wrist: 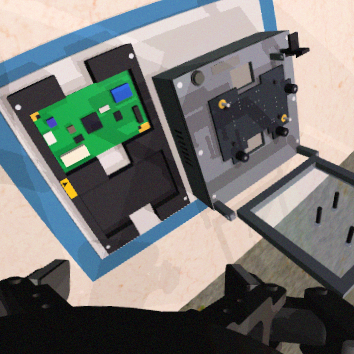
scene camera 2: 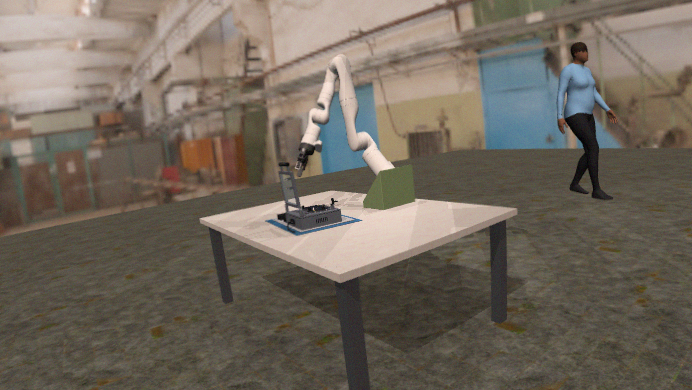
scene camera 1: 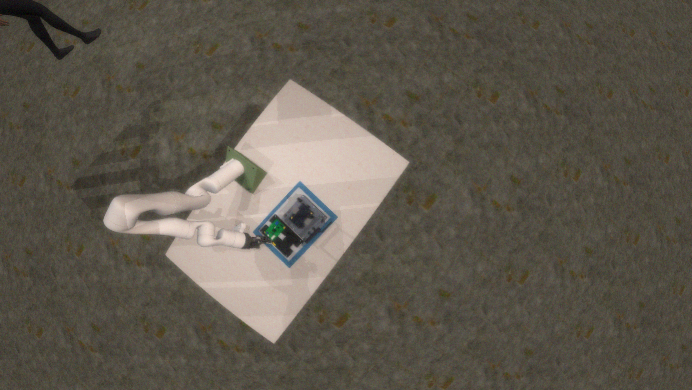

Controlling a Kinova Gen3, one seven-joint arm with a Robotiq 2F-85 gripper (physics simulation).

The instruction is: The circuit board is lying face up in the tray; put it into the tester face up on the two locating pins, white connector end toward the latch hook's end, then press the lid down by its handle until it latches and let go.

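Frame: origin at the arm's base, x ahead, y left, z up, level; metres.
Where they show: gripper, fingertip midpoint: (wrist: 147, 279) (scene camera 2: 297, 173) (scene camera 1: 265, 244); arm's base at its link origin: (scene camera 2: 390, 180) (scene camera 1: 237, 167).
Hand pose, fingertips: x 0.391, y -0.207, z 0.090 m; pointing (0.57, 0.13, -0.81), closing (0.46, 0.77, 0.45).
Note:
Each offset is from my fingertips to the top centre of the thing. "spot": to the spot under its first point. Level surfaces: height alone.
The green circuit board {dz -0.181, dx -0.035, dy +0.041 m} (scene camera 1: 274, 229) (wrist: 95, 120) lies face up in the black tray {spot: dz -0.190, dx +0.063, dy +0.034 m} (wrist: 132, 187), its white connector toward the lower left in the wrist view. The grey tester (scene camera 1: 306, 216) (scene camera 2: 320, 219) (wrist: 195, 145) stands beside the tray. Two locating pins with gold bases show on its dark plate {dz -0.127, dx +0.053, dy +0.208 m} (wrist: 250, 112). The black latch hook {dz -0.101, dx -0.011, dy +0.269 m} (wrist: 296, 46) is at the tester's far edge in the wrist view. The lid {dz +0.074, dx +0.148, dy +0.191 m} (scene camera 2: 289, 189) (wrist: 270, 242) stands raised, with its black handle {dz +0.073, dx +0.163, dy +0.190 m} (scene camera 2: 284, 164) at the top. My gripper (scene camera 1: 269, 240) (scene camera 2: 300, 172) (wrist: 147, 279) is open and empty, above the tray side.
A blue-bordered mat (scene camera 1: 328, 217) (scene camera 2: 302, 232) (wrist: 95, 269) lies under tray and tester on the pale table {dz -0.208 m} (scene camera 1: 320, 145) (scene camera 2: 400, 235). A green wedge mount (scene camera 1: 254, 178) (scene camera 2: 392, 189) carries the arm. A person (scene camera 1: 42, 25) (scene camera 2: 580, 95) is on the floor away from the table.

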